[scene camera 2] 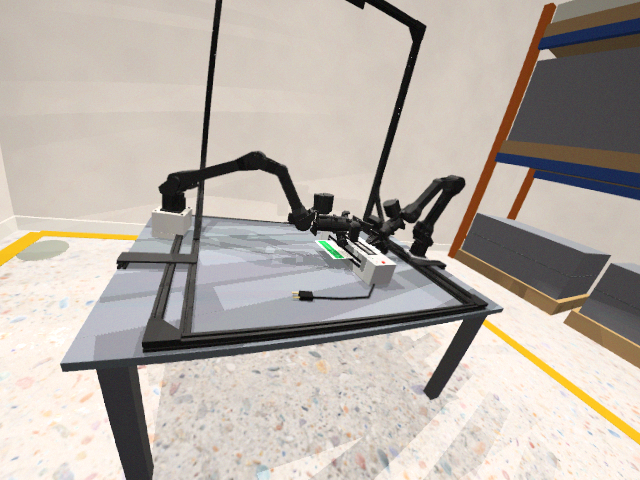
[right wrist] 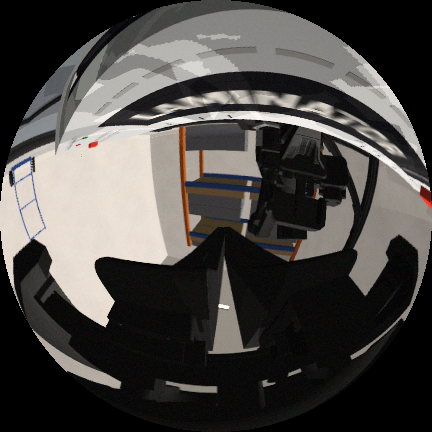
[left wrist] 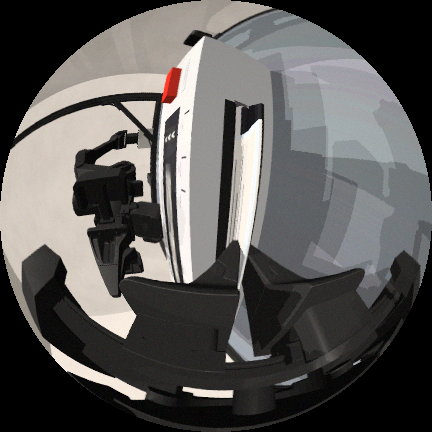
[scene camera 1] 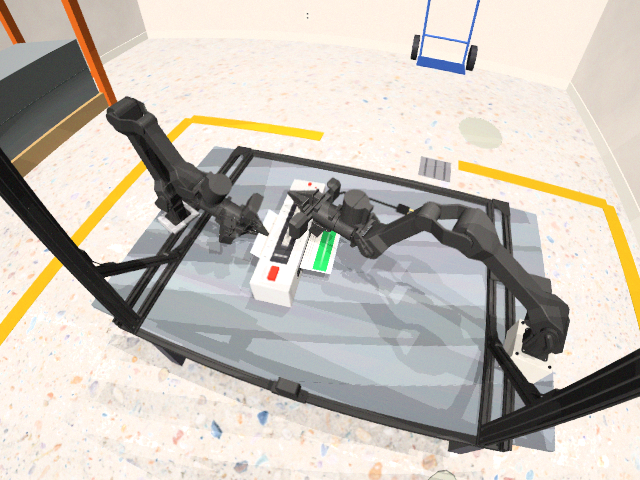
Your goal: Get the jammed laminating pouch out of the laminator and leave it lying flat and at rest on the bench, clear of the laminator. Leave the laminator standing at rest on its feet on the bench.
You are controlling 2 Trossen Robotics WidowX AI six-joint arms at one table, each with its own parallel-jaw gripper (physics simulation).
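Frame: origin at the left arm's base, x ahead, y left, z up, level; millimetres.
Seen in the pictures: left gripper, fingertip midpoint: (left wrist: 237, 245) (scene camera 1: 268, 235); right gripper, fingertip midpoint: (scene camera 2: 372, 226) (right wrist: 222, 232) (left wrist: 115, 296) (scene camera 1: 288, 191); left arm's base, link origin: (scene camera 2: 417, 254) (right wrist: 271, 128) (scene camera 1: 178, 215); right arm's base, link origin: (scene camera 2: 173, 209) (left wrist: 137, 137) (scene camera 1: 535, 344).
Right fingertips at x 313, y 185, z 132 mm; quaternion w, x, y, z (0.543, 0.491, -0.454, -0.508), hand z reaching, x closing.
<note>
Offsets run from my right fingertips to a thing's top centre. "pt": to the spot under its first point. Level surfaces: height alone.
The white laminator (scene camera 1: 273, 293) (scene camera 2: 376, 274) (left wrist: 207, 85) (right wrist: 225, 45) stands upright on the bench. The laminating pouch shows its green-banded end @(pt dx +129, dy -20, dz -121 mm) (scene camera 1: 323, 250) (scene camera 2: 330, 249) on the laminator's right side in scene camera 1. Its white end @(pt dx -2, dy -124, dz -103 mm) (scene camera 1: 259, 246) (left wrist: 250, 165) sticks out of the slot on the opposite side. My left gripper (scene camera 1: 267, 234) (left wrist: 237, 245) is shut on this white end, one finger above it and one below. My right gripper (scene camera 1: 289, 192) (right wrist: 222, 232) is shut and empty over the laminator's far part, hiding some of its top; whether it touches is unclear.
A power cord with a black plug @(pt dx +214, dy +277, dz -146 mm) (scene camera 1: 404, 208) (scene camera 2: 305, 295) lies on the bench @(dz -160 mm) (scene camera 1: 330, 346) (scene camera 2: 248, 304) beside the laminator's far end in scene camera 1. Black frame rails (scene camera 1: 372, 175) (scene camera 2: 310, 328) border the work area. My right forearm crosses above the bench.
</note>
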